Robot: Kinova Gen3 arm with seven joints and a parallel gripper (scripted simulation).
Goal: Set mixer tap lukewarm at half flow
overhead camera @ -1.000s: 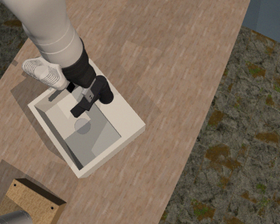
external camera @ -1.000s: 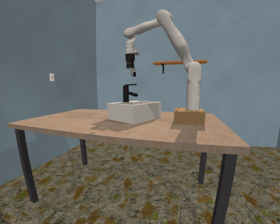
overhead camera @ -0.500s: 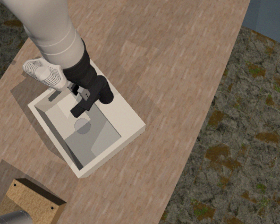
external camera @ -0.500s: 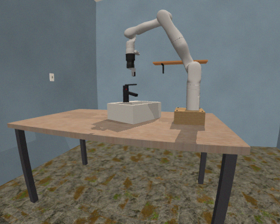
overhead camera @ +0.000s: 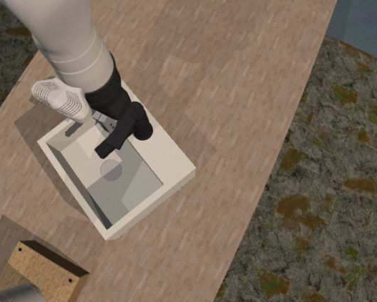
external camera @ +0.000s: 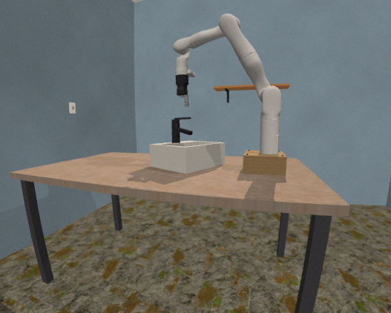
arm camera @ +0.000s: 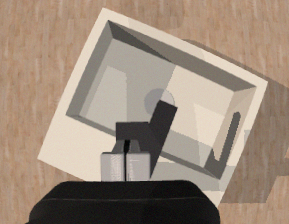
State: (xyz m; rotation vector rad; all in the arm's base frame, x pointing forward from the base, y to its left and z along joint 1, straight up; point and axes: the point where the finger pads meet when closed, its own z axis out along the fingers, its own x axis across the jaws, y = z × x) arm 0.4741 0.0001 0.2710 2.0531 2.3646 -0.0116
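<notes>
The lever lies 9 cm below my hand, 2 cm ahead of it and 1 cm to the left of it. Also, from my hand: white sink basin: 32 cm below, 4 cm to the left, 4 cm behind; then black mixer tap: 13 cm below, 4 cm ahead, 2 cm to the left.
</notes>
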